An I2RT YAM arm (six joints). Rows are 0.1 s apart.
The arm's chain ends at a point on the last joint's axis. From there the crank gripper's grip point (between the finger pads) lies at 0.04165 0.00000 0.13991 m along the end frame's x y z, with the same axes.
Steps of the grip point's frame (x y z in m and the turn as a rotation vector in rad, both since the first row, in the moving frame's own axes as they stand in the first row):
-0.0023 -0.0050 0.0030 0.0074 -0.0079 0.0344
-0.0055 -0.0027 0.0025 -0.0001 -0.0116 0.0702
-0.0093 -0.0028 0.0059 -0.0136 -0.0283 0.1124
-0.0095 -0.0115 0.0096 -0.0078 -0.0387 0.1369
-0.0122 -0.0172 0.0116 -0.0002 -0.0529 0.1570
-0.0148 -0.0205 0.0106 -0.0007 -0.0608 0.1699
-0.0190 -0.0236 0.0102 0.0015 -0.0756 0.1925
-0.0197 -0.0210 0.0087 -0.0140 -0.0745 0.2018
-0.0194 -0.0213 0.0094 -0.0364 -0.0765 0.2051
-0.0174 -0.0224 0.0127 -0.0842 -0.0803 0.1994
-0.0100 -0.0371 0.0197 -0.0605 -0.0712 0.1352
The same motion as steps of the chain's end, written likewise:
-0.0012 -0.0054 0.0027 0.0074 -0.0079 0.0344
-0.0038 -0.0056 0.0020 -0.0001 -0.0116 0.0702
-0.0050 -0.0092 0.0048 -0.0136 -0.0283 0.1124
-0.0036 -0.0179 0.0081 -0.0078 -0.0387 0.1369
-0.0043 -0.0232 0.0096 -0.0002 -0.0529 0.1570
-0.0057 -0.0269 0.0083 -0.0007 -0.0608 0.1699
-0.0076 -0.0303 0.0075 0.0015 -0.0756 0.1925
-0.0082 -0.0303 0.0061 -0.0140 -0.0745 0.2018
-0.0073 -0.0338 0.0069 -0.0364 -0.0765 0.2051
-0.0041 -0.0413 0.0107 -0.0842 -0.0803 0.1994
0.0010 -0.0505 0.0175 -0.0605 -0.0712 0.1352

